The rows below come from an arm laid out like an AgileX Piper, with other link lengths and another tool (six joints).
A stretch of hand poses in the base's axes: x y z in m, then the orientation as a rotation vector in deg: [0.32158, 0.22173, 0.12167, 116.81, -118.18, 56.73]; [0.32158, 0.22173, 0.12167, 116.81, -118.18, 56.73]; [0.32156, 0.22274, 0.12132, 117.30, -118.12, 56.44]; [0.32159, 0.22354, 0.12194, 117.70, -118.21, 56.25]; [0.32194, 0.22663, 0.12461, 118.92, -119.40, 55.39]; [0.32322, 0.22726, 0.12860, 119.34, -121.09, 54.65]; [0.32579, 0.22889, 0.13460, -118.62, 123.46, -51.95]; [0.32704, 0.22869, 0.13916, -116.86, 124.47, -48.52]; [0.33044, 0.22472, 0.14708, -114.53, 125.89, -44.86]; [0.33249, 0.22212, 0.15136, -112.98, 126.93, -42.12]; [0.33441, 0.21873, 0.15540, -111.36, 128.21, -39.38]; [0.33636, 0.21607, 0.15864, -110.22, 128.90, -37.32]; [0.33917, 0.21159, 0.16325, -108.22, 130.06, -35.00]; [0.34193, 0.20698, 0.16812, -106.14, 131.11, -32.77]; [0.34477, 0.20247, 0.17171, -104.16, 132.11, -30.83]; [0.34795, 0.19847, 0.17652, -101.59, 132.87, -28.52]
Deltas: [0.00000, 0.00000, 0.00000, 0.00, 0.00, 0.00]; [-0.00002, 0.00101, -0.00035, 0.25, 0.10, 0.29]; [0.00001, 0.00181, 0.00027, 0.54, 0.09, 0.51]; [0.00036, 0.00490, 0.00294, 2.06, -0.20, 0.93]; [0.00164, 0.00553, 0.00693, 3.51, -0.63, 0.74]; [0.00421, 0.00716, 0.01293, 6.80, -1.37, 0.16]; [0.00546, 0.00696, 0.01749, 9.46, -1.25, -0.66]; [0.00886, 0.00299, 0.02541, 12.37, -1.19, -1.92]; [0.01091, 0.00039, 0.02969, 14.44, -0.97, -2.84]; [0.01283, -0.00300, 0.03373, 16.43, -0.64, -3.97]; [0.01478, -0.00566, 0.03697, 17.97, -0.44, -4.64]; [0.01759, -0.01014, 0.04158, 19.88, -0.45, -5.86]; [0.02035, -0.01475, 0.04645, 21.78, -0.54, -7.07]; [0.02319, -0.01926, 0.05004, 23.46, -0.66, -8.25]; [0.02637, -0.02326, 0.05485, 25.69, -1.08, -9.47]
